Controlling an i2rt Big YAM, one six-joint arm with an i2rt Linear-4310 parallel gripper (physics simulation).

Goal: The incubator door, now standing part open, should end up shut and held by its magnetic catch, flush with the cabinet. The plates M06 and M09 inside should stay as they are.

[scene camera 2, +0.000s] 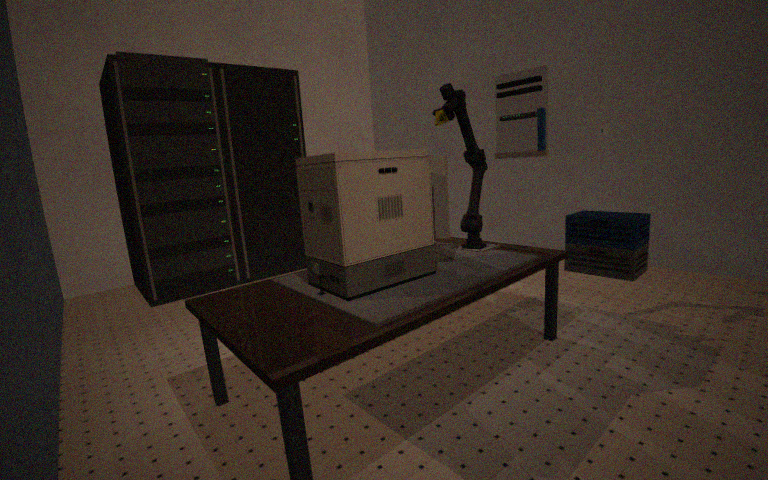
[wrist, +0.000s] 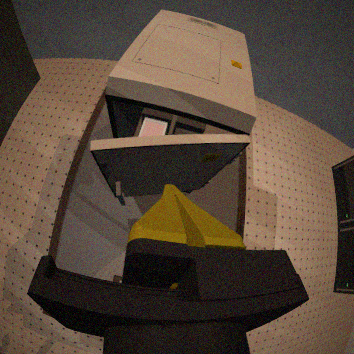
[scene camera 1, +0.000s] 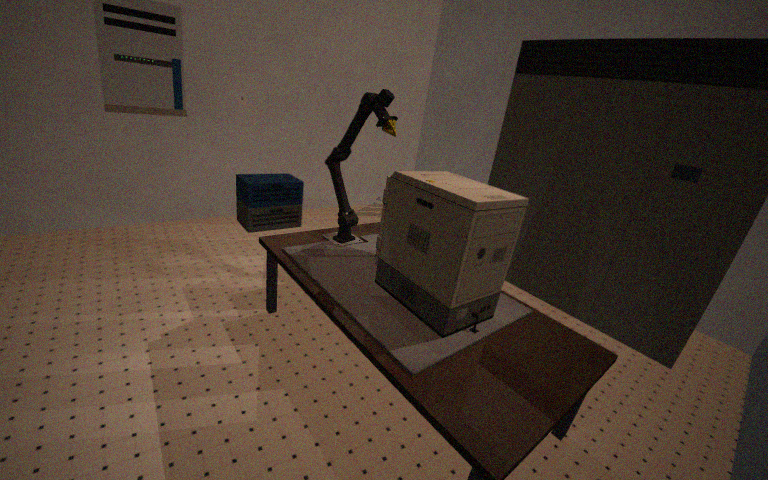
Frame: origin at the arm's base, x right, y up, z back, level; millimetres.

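Seen in the pictures: gripper, fingertip midpoint: (scene camera 2: 435,125) (wrist: 167,190) (scene camera 1: 395,135); arm's base, link origin: (scene camera 2: 474,247) (scene camera 1: 343,239).
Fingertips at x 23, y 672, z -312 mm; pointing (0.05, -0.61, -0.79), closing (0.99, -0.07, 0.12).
Observation:
Offsets run from my fingertips to a thing's middle. "pt": to the spot under its first point. Level surfaces: height alone.
The incubator cabinet (scene camera 1: 430,237) (scene camera 2: 385,215) (wrist: 180,55) is cream with a grey base. Its door (scene camera 2: 441,195) (wrist: 160,167) stands part open: in the wrist view its right end is near the cabinet and its left end stands away, with a handle @[pt dx -83, dy -342, dz -87 mm] (wrist: 118,189) low on the left. Through the gap show a pink-topped plate @[dx -2, dy -415, dz -311 mm] (wrist: 153,126) and a darker shape to its right; no M06 or M09 label is readable. My gripper (scene camera 1: 394,134) (scene camera 2: 439,121) (wrist: 167,190) is shut and empty, raised in front of the door and apart from it.
The cabinet stands on a grey mat @[dy -671 mm] (scene camera 1: 334,283) (scene camera 2: 368,311) on the brown table @[dy -684 mm] (scene camera 1: 470,418) (scene camera 2: 254,333). My arm's base (scene camera 1: 343,237) (scene camera 2: 473,243) is on the door side. A blue-and-grey crate (scene camera 1: 269,200) (scene camera 2: 607,243) and a dark server rack (scene camera 2: 218,169) stand beyond the table.

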